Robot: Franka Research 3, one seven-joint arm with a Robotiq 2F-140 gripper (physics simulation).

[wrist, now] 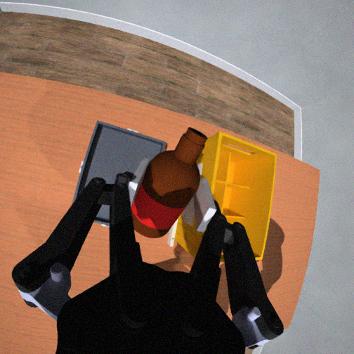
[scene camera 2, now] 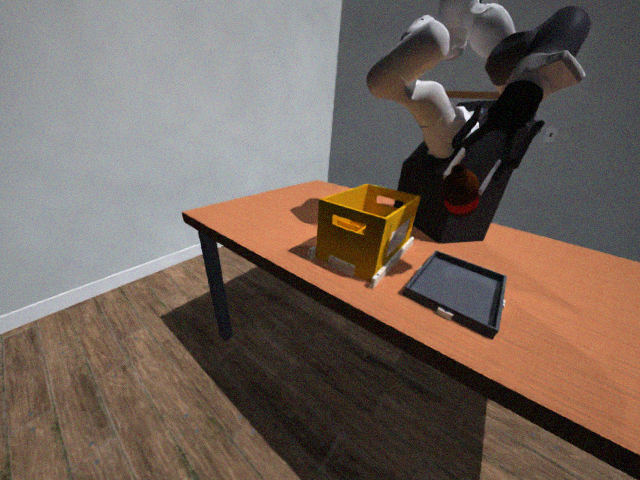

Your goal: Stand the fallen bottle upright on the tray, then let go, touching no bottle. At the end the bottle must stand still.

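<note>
The brown bottle with a red band (scene camera 2: 461,192) (wrist: 170,187) is held in the air, clear of the table, and is tilted. Its neck points away from the gripper's palm in the wrist view, toward the upper right. My gripper (scene camera 2: 472,170) (wrist: 172,178) is shut on the bottle's body, with one light pad on each side. The dark grey tray (scene camera 2: 454,284) (wrist: 117,150) lies flat on the table, below the bottle, and no bottle stands on it. In the wrist view the bottle and the left finger hide part of the tray.
A yellow crate (scene camera 2: 348,245) (wrist: 269,205) with inner dividers stands on the table beside the tray, with white strips (scene camera 2: 392,262) along its base. The wooden table (scene camera 2: 558,289) (wrist: 40,150) has its long edge close to the tray and crate. The robot's dark base stands behind them.
</note>
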